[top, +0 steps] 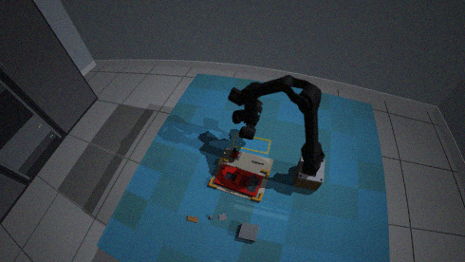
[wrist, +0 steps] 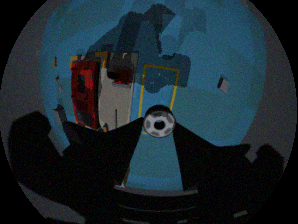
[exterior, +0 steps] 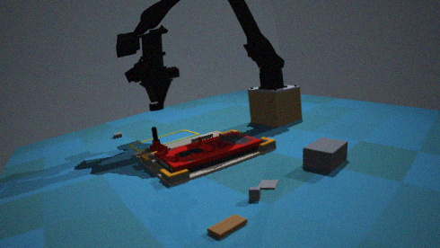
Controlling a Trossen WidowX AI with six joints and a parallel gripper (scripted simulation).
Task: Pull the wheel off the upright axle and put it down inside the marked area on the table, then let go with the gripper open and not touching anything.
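The wheel is right at my gripper tip. The rest, counted from my gripper tip: brown block 9 cm ahead, 47 cm to the left, 9 cm below; grey box 15 cm behind, 43 cm to the left, 8 cm below.
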